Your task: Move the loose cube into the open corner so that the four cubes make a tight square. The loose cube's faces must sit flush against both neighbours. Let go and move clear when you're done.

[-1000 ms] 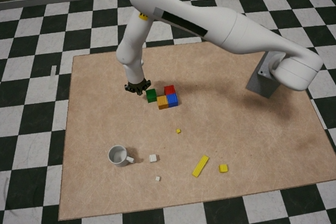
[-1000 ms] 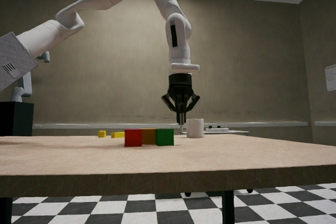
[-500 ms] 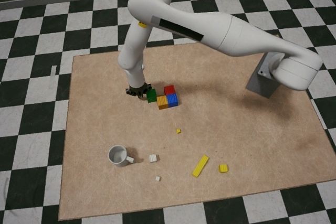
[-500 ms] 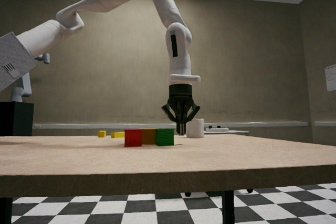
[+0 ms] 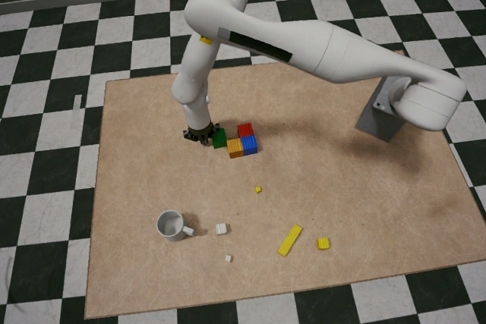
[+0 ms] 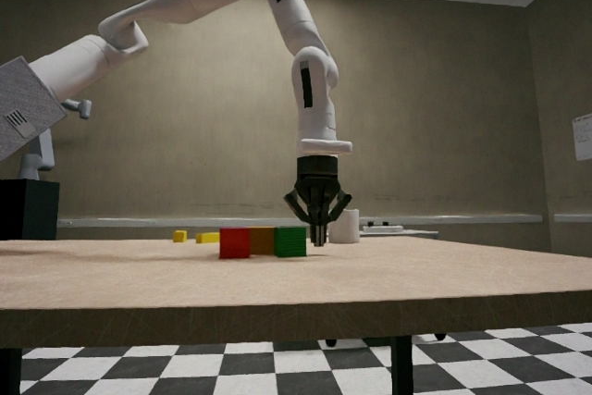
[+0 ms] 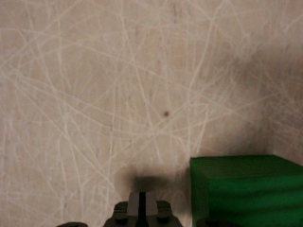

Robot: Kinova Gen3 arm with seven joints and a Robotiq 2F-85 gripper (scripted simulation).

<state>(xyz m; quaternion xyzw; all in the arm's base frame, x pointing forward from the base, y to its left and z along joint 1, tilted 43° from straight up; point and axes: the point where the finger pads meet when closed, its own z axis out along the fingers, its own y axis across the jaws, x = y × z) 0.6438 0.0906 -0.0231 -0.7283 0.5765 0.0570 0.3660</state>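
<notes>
Now: hand 50 mm past the green cube, 20 mm to the left of it and 10 mm above it. Round my hand: red cube 140 mm behind, 50 mm to the right, 10 mm below; then blue cube 160 mm behind, 10 mm below; then orange cube 110 mm behind, 10 mm to the left, 10 mm below.
</notes>
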